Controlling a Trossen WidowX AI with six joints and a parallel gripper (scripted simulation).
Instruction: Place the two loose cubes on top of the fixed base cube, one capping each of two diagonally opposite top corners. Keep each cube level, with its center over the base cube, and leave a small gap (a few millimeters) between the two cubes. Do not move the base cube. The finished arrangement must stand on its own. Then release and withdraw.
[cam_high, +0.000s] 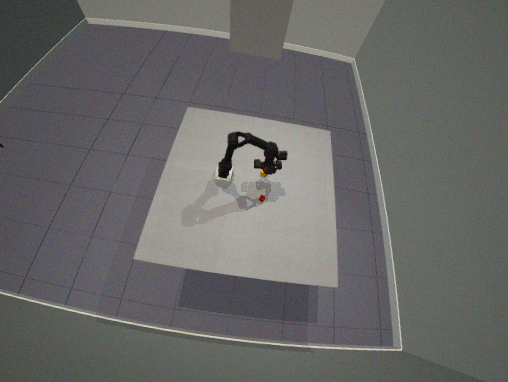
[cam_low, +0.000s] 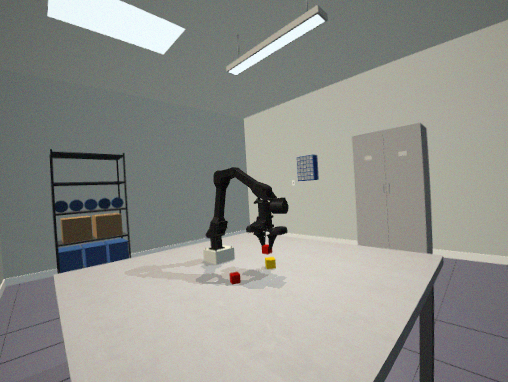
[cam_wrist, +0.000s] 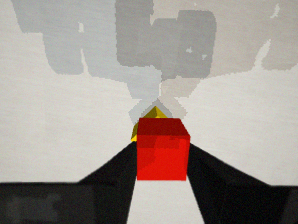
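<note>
The yellow base cube lies 70 mm below my gripper tip and 20 mm to the left of it.
</note>
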